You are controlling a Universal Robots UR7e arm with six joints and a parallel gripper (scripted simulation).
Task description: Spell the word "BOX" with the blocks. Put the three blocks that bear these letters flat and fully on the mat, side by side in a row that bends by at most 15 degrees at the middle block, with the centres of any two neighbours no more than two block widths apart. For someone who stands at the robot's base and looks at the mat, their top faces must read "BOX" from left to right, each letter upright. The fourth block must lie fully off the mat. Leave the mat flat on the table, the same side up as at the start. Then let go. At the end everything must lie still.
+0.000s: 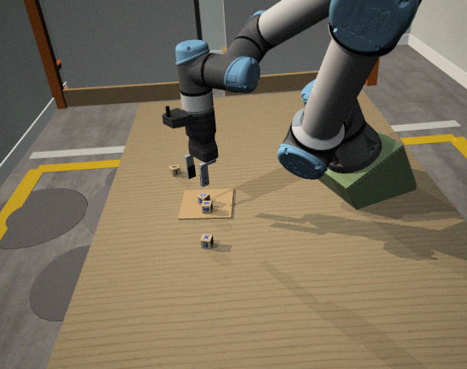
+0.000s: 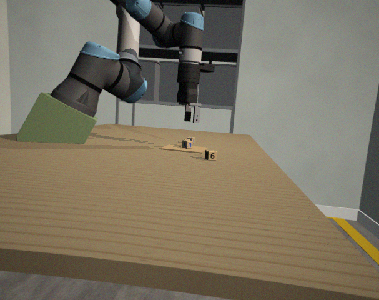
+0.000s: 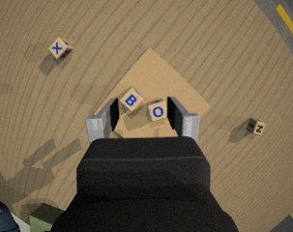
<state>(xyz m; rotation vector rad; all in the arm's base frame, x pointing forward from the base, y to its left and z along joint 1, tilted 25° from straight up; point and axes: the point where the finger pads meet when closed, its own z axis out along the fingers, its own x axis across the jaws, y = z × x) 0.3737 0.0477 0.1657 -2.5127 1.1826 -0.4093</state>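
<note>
My hand is 3 cm to the left of the O block and 9 cm above it. Also, from my hand: B block 2 cm behind, 1 cm to the left, 9 cm below; then X block 3 cm behind, 15 cm to the left, 10 cm below; then mat 1 cm behind, 3 cm to the right, 11 cm below.
</note>
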